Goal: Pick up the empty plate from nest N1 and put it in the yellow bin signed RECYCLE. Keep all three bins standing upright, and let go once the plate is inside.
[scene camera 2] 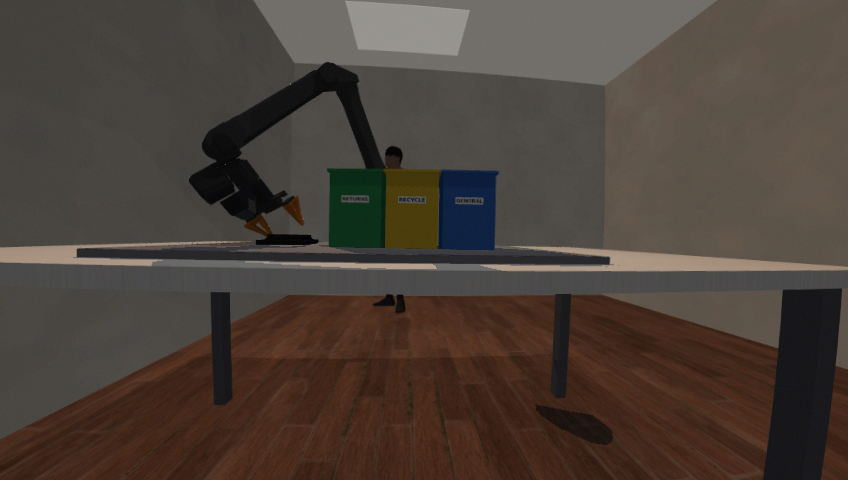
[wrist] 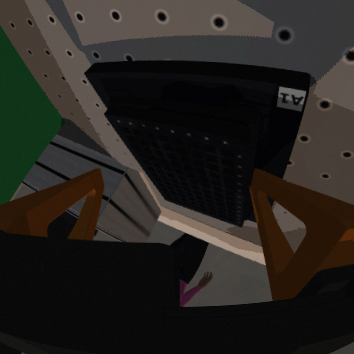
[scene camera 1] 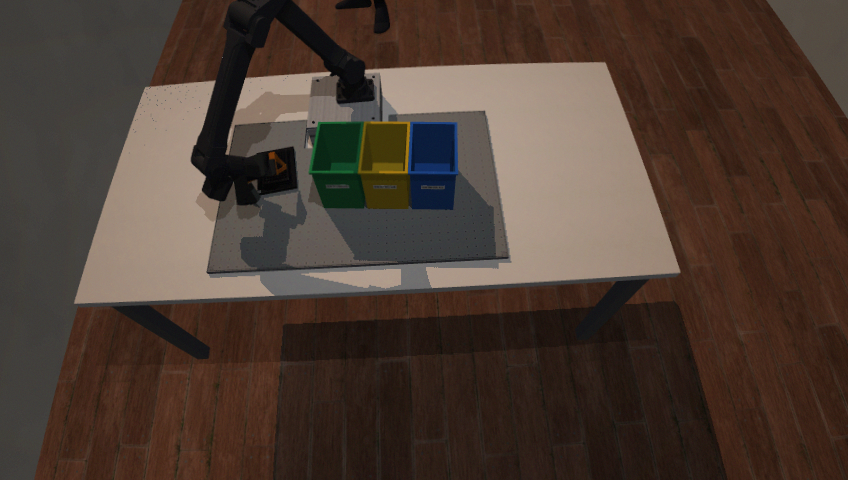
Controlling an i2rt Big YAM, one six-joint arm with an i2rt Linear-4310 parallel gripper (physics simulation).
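Places are measured from the arm's base along level axes (x ahead, y left, z up), in centimetres.
Where they show: gripper, fingertip midpoint: (scene camera 2: pixel 288 231) (wrist: pixel 176 176) (scene camera 1: pixel 274 170); arm's base, link origin: (wrist: pixel 69 212) (scene camera 1: pixel 355 92).
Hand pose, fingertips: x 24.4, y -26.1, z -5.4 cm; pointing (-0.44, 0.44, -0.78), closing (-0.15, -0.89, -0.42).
Note:
Each offset is from my fingertips to the top centre of the thing. "spot": to the spot under its first point.
The black plate {dx -2.3, dy -0.2, dz -0.7 cm} (scene camera 1: pixel 288 159) (scene camera 2: pixel 288 237) (wrist: pixel 185 160) lies flat in its low black nest {spot: dx +5.6, dy +1.8, dz -2.8 cm} (scene camera 2: pixel 285 242) at the left of the board, with a white A1 label at one corner in the wrist view. No N1 sign is readable. My gripper (scene camera 2: pixel 286 228) (wrist: pixel 176 176) is open and empty, tilted, its orange fingertips just above the plate's level. In the wrist view one tip overlaps the plate's right edge and the other is left of it; contact is unclear. In scene camera 1 the hand hides part of the plate. The yellow RECYCLE bin {dx +6.9, dy +34.8, dz +14.6 cm} (scene camera 1: pixel 385 193) (scene camera 2: pixel 411 223) stands upright.
The green RETURNS bin {dx +5.4, dy +21.8, dz +14.6 cm} (scene camera 1: pixel 340 195) (scene camera 2: pixel 356 223) (wrist: pixel 22 110) stands upright between plate and yellow bin. The blue GENERAL bin {dx +8.4, dy +47.8, dz +14.6 cm} (scene camera 1: pixel 433 197) (scene camera 2: pixel 467 224) stands upright right of yellow. The metal base block (scene camera 1: pixel 343 113) is behind them. A person (scene camera 2: pixel 392 158) stands behind the table.

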